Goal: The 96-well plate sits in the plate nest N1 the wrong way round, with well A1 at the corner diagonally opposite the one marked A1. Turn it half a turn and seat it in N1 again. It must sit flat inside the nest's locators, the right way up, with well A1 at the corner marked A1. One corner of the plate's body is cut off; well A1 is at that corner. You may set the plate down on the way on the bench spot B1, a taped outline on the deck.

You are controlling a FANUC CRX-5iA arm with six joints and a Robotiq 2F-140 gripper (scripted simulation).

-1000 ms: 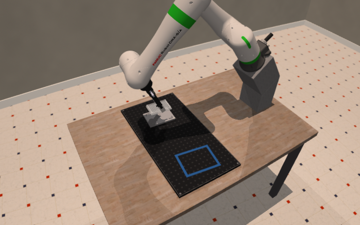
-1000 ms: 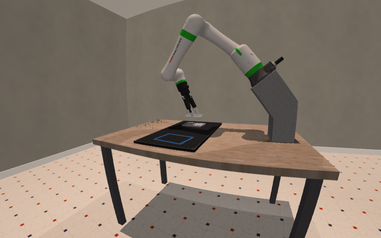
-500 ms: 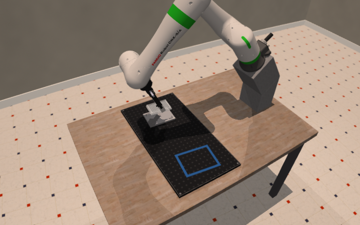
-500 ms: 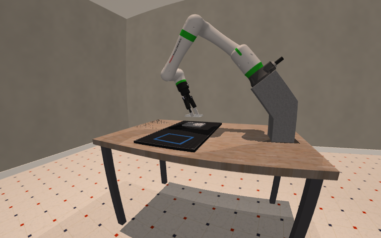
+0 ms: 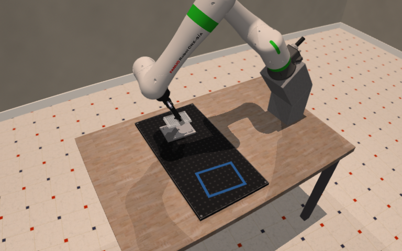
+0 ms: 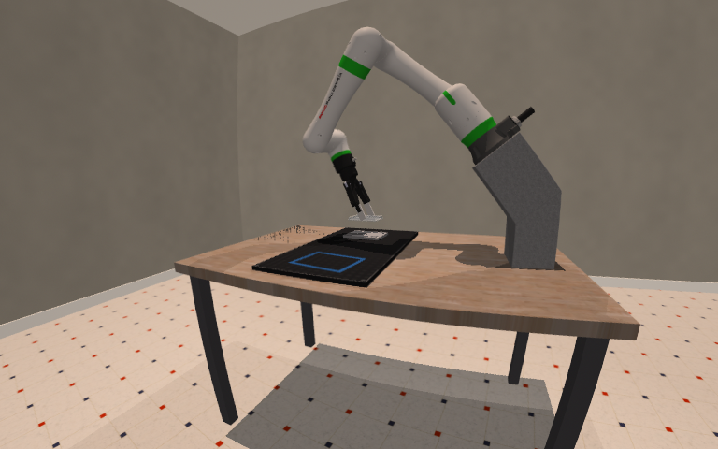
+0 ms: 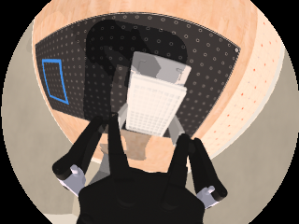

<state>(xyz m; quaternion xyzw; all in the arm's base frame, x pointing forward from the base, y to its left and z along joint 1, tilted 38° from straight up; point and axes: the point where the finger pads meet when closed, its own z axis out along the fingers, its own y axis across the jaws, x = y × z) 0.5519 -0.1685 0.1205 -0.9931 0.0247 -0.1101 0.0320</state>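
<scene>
Now: the grey plate nest N1 10 cm below my hand. The rest, counted from my hand: white 96-well plate: 3 cm below.
</scene>
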